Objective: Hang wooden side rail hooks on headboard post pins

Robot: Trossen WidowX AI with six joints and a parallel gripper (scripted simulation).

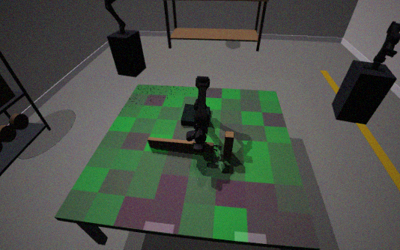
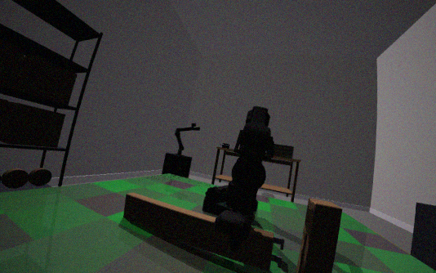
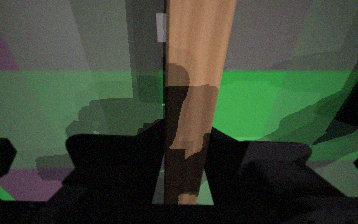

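My gripper tip is now 16 cm to the right of the headboard post, 5 cm below it and 3 cm past it.
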